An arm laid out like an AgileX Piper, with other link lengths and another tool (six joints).
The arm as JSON. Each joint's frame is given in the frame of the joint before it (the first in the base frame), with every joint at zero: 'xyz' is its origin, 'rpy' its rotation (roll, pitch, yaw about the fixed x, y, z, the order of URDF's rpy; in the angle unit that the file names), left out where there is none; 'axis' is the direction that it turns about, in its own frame. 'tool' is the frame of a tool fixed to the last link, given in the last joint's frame.
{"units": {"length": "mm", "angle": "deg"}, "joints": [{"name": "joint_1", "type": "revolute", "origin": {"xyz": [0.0, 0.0, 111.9]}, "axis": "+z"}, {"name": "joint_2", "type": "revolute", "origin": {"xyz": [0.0, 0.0, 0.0]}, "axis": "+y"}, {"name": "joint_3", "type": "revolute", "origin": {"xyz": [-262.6, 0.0, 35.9]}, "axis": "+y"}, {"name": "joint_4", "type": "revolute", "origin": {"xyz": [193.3, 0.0, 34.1]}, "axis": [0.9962, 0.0, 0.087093]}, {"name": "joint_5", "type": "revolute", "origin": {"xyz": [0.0, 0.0, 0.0]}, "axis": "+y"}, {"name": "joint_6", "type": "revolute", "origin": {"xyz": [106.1, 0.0, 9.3]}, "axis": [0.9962, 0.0, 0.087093]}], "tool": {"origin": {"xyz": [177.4, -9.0, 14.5], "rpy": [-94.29, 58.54, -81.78]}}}
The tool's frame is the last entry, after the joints.
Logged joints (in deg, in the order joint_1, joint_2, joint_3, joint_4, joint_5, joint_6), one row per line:
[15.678, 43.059, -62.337, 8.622, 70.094, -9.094]
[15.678, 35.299, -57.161, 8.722, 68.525, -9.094]
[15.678, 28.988, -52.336, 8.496, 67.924, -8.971]
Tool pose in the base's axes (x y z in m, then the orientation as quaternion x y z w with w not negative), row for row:
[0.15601, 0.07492, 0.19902, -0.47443, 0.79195, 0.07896, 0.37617]
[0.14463, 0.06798, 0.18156, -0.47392, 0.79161, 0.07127, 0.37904]
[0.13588, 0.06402, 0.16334, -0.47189, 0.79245, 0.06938, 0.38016]
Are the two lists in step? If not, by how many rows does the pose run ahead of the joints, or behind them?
The pose runs 2 rows ahead of the joints: the pose in row i belongs to the joints in row i + 2.
